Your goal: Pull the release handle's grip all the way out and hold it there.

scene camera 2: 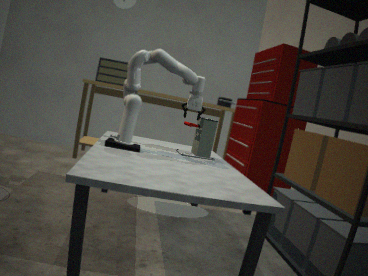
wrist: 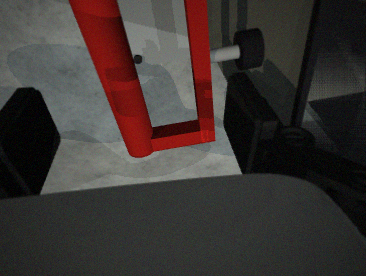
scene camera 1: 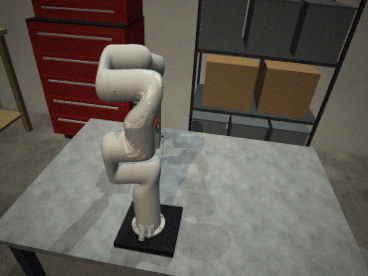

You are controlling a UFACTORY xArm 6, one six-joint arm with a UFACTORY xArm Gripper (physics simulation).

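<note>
The release handle's red grip (scene camera 1: pixel 157 123) (scene camera 2: pixel 190 124) (wrist: pixel 114 60) sticks out from an upright grey-green housing (scene camera 2: pixel 207 139) on the table. In the wrist view it is a frame: a round bar, a short end piece and a flat inner bar. My gripper (scene camera 2: pixel 192 117) (wrist: pixel 140 106) is open and empty, pointing down just above the grip. In the wrist view the frame's near end lies between the two black fingers, apart from both. The gripper is hidden behind the arm in scene camera 1. How far the grip is out cannot be told.
A pale shaft with a black knob (wrist: pixel 249 48) stands beside the grip, beyond the right finger. The housing rises close to that finger. Behind the table (scene camera 1: pixel 270 200) (scene camera 2: pixel 175 180) stand a red tool cabinet (scene camera 1: pixel 82 65) (scene camera 2: pixel 255 130) and a shelf rack with boxes.
</note>
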